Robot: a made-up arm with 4 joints.
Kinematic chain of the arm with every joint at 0, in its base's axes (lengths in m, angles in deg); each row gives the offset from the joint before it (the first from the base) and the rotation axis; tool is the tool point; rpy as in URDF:
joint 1: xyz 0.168 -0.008 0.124 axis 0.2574 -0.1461 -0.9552
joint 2: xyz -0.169 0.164 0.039 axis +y
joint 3: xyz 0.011 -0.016 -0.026 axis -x
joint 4: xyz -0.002 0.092 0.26 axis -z
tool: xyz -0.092 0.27 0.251 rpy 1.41 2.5 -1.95
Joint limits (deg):
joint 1: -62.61..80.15
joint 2: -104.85..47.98
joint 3: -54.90..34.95
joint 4: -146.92..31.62
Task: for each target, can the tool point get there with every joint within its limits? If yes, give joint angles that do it. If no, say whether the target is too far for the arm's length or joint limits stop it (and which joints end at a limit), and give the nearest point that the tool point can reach.
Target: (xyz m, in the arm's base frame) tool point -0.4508 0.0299 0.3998
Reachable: yes | joints 11.28 -29.78 -22.46 -93.74
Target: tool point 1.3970 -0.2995 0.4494
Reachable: no: too far | nearest point 0.7879 0.0562 0.5199 | short by 0.709 m
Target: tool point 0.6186 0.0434 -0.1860
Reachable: no: joint limits stop it (at a limit: joint 1, joint 2, joint 3) | nearest point 0.6846 0.5311 0.0682 | short by 0.554 m
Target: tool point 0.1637 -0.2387 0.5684
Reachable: yes | joints -28.94 32.82 -36.42 -117.78
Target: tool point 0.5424 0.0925 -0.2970
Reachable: no: joint limits stop it (at a limit: joint 1, joint 2, joint 3) | nearest point 0.6333 0.5566 0.0401 | short by 0.581 m
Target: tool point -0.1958 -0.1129 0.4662
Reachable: yes | joints 47.40 32.28 -37.50 -113.63
